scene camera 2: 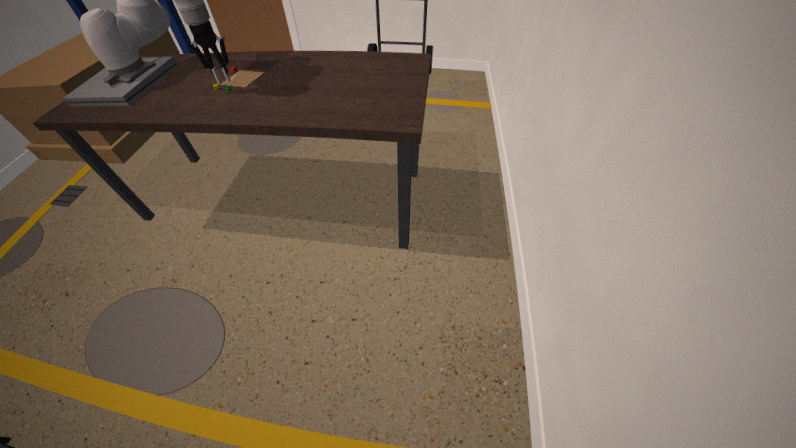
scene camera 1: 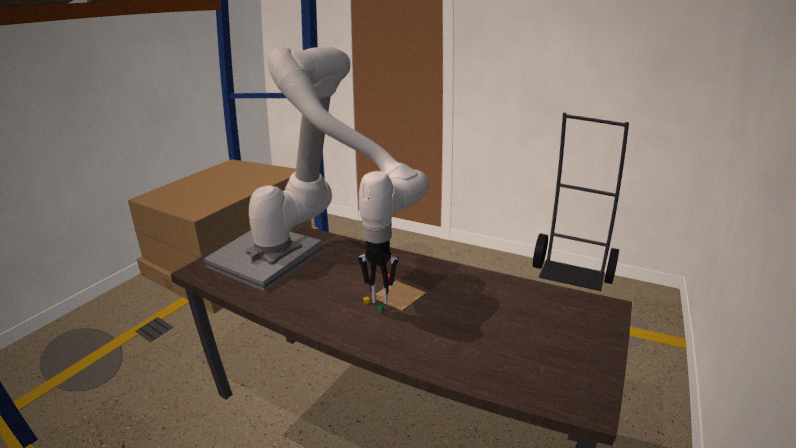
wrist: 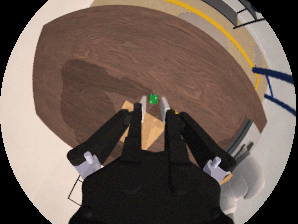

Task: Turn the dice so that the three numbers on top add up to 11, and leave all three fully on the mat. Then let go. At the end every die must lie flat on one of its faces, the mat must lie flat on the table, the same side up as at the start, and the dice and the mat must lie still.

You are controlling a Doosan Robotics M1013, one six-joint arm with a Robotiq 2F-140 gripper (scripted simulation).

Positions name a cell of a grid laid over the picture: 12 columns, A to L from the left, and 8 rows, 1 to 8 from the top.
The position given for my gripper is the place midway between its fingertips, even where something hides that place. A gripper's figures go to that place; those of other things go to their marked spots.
Labels:
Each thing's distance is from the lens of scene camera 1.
my gripper (scene camera 1: F6): 1.52 m
tan mat (scene camera 1: G6): 1.60 m

